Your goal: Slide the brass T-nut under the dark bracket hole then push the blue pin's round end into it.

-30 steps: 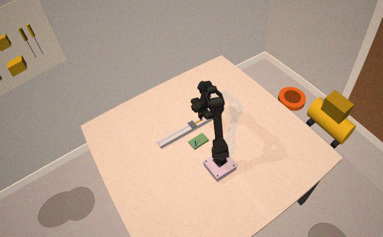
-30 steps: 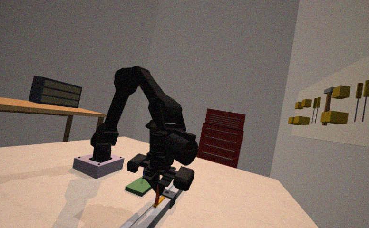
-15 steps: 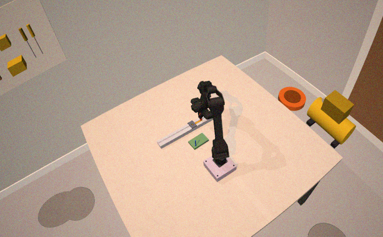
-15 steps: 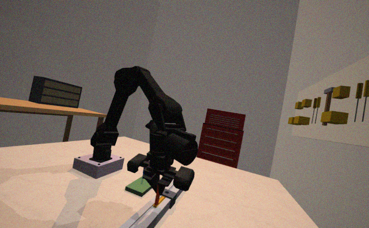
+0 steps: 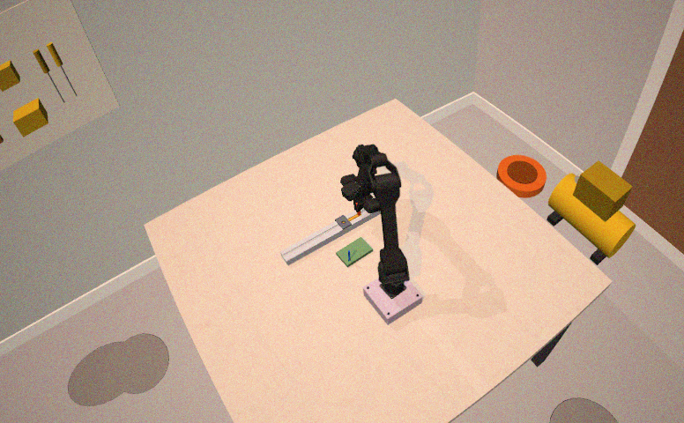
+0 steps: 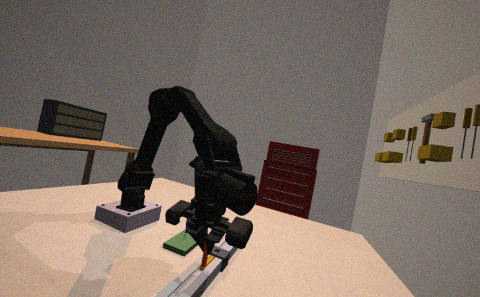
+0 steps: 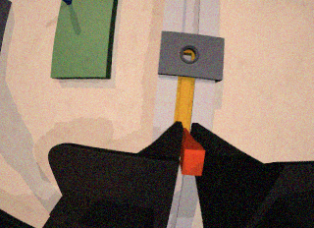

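Now: the blue pin 130 mm to the left of my gripper tip, 130 mm behind it and 30 mm below it. Round my gripper tip: aluminum rail: 60 mm to the left, 30 mm below, 10 mm ahead; then green tray: 120 mm to the left, 120 mm behind, 50 mm below.
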